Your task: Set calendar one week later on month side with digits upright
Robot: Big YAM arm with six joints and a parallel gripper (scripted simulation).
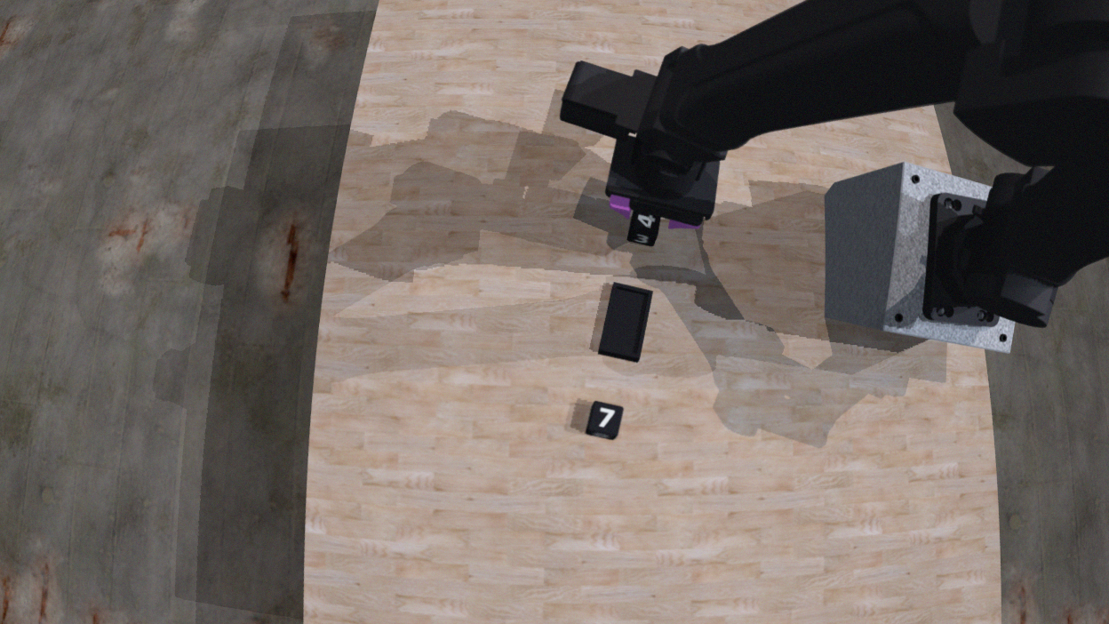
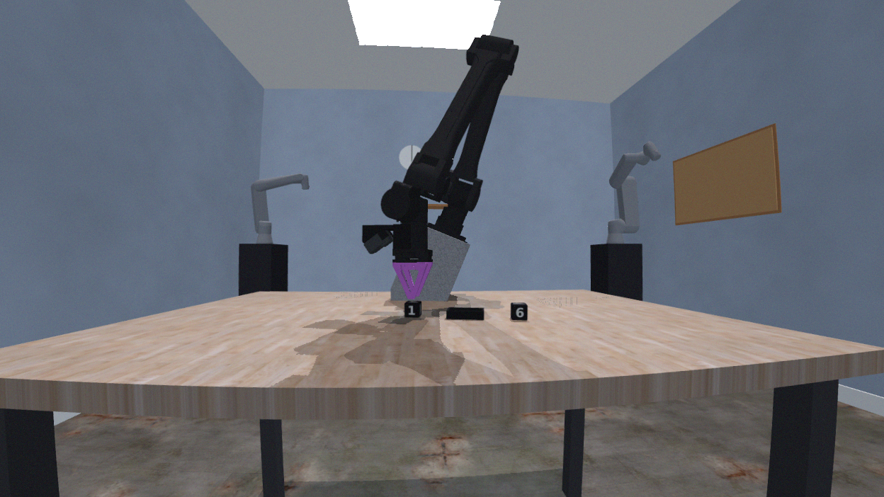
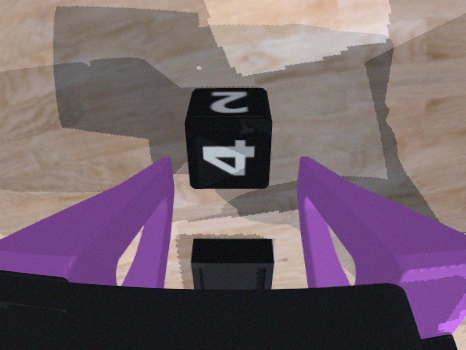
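Right now my hand is 110 mm to the right of the black tray, 40 mm above it and 10 mm short of it. Also, from my hand: black cube 210 mm to the left, 30 mm below, 30 mm ahead.
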